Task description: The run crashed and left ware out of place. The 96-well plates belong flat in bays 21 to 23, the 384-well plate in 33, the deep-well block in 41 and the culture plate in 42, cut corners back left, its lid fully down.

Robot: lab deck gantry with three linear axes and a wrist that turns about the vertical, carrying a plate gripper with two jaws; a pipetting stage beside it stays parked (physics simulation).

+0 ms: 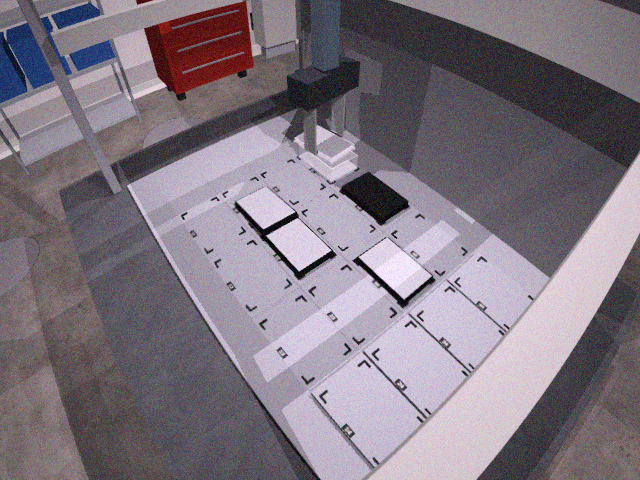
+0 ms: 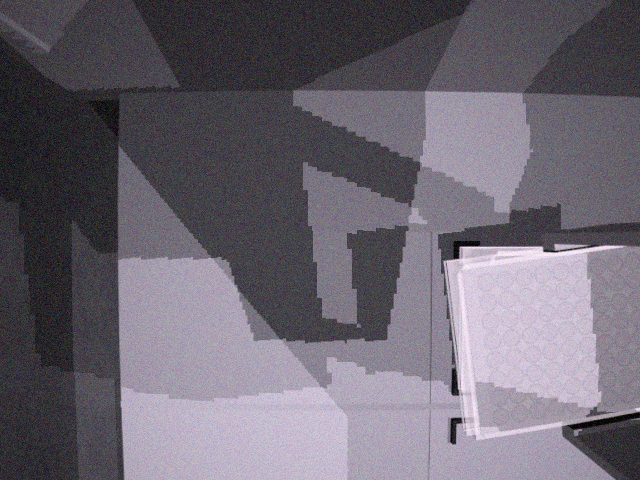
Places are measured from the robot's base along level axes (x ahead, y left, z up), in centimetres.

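Pixels of known places: gripper, between the fingertips: [image 1: 324, 143] [image 2: 588, 330]; robot's base, origin of its link: [image 1: 182, 216].
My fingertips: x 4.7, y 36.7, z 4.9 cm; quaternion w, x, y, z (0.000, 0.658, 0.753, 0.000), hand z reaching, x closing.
Ahead of a thing's pixels: the offset from my fingertips to its top centre. "spot": to the spot under its first point. Level surfaces: height alone.
The clear culture plate @(dx -0.1, dy +0.0, dz +0.7 cm) [image 1: 336, 148] [image 2: 527, 335] sits raised and turned askew over bay 41, round wells showing through its top. A pale lower piece @(dx +1.7, dy -0.3, dz -0.7 cm) [image 1: 323, 167] is under it; what it is I cannot tell. My gripper [image 1: 325, 143] [image 2: 588, 333] has its jaws against both long sides of the upper ware; whether they hold plate or lid is unclear. A black block-shaped ware @(dx +18.0, dy -0.3, dz -3.3 cm) [image 1: 373, 196] lies flat in bay 42. White-topped plates lie flat in bay 21 @(spot: dx +7.2, dy -21.6, dz -2.7 cm) [image 1: 266, 207], bay 22 @(spot: dx +19.4, dy -21.7, dz -3.5 cm) [image 1: 300, 245] and bay 33 @(spot: dx +35.0, dy -11.5, dz -3.5 cm) [image 1: 395, 269]. Their well patterns are too blurred to tell.
The deck @(dz -4.9 cm) [image 1: 170, 237] carries black corner marks and bay labels. A pale front beam [image 1: 522, 377] crosses the near right side. A red drawer cabinet [image 1: 211, 51] and a rack with blue bins [image 1: 93, 54] stand behind the deck.
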